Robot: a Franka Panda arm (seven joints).
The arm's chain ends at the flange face. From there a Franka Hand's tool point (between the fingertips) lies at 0.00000 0.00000 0.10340 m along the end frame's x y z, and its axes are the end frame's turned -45 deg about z.
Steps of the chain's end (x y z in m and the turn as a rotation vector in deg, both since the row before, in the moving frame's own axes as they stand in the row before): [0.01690, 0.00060, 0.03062, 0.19, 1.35, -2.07]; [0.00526, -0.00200, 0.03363, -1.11, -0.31, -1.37]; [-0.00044, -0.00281, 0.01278, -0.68, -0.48, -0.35]
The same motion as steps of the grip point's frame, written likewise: [0.01352, 0.01382, 0.03059, -0.82, 1.09, -2.07]; [0.00333, 0.00335, 0.03361, -0.57, -1.00, -1.37]; [0.00020, -0.00204, 0.01277, -0.14, -0.82, -0.35]
